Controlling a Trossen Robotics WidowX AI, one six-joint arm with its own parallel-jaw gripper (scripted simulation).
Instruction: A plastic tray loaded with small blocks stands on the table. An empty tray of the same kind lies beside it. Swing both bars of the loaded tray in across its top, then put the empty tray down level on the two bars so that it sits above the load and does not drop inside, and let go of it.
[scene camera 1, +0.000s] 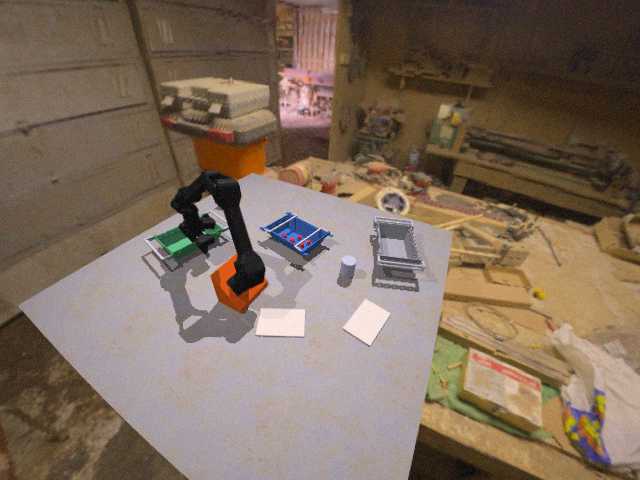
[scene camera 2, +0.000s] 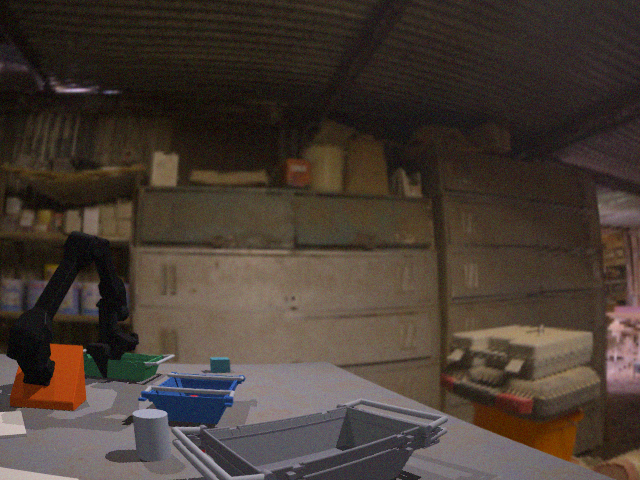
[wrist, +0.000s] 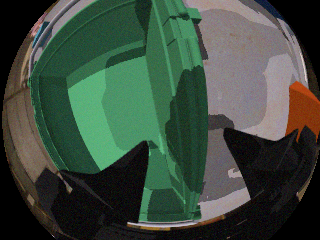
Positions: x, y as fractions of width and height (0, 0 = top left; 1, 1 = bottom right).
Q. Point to my gripper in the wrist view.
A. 0.59, 0.58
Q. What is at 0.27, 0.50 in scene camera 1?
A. A green tray.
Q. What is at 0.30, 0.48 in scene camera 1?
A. My gripper.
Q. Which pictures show my gripper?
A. Scene camera 1, scene camera 2 and the wrist view: all of them.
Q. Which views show the green tray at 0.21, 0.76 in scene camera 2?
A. Scene camera 1, scene camera 2 and the wrist view: all of them.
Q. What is my gripper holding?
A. Nothing.
